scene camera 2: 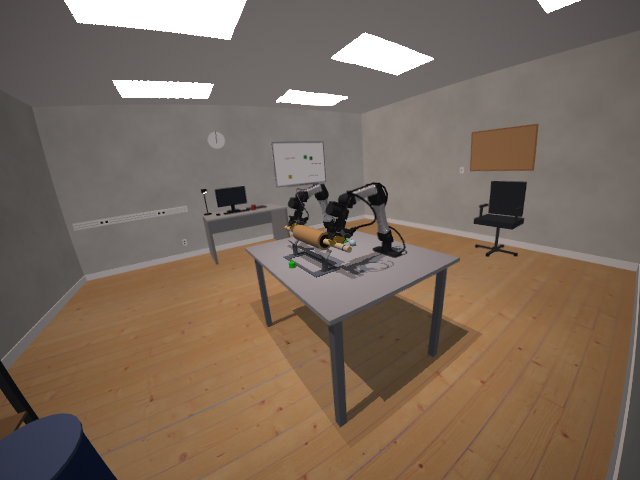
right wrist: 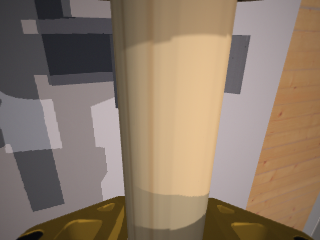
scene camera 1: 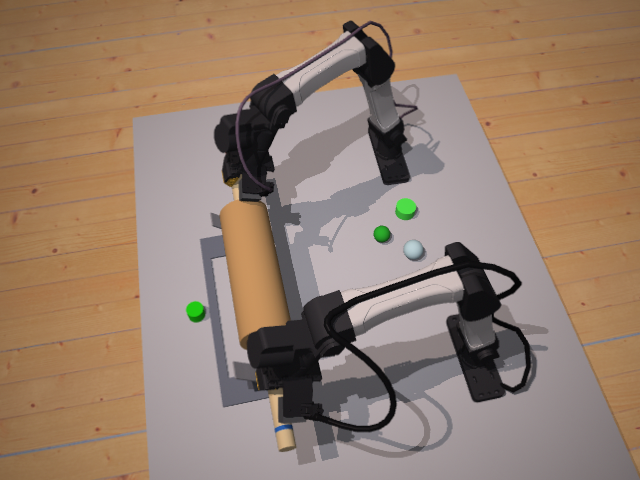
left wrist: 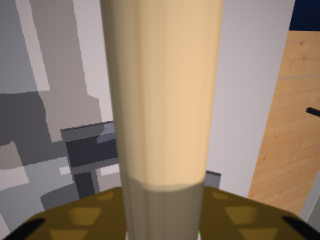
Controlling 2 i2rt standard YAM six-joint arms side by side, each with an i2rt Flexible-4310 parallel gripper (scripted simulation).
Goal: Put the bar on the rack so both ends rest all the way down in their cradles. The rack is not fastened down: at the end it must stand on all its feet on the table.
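A bar is visible to me in scene camera 1 and scene camera 2, and likewise in the left wrist view point(162, 69) and the right wrist view point(171, 70). On the bar, point(scene camera 1: 259, 299) and point(scene camera 2: 318, 230) are the same spot.
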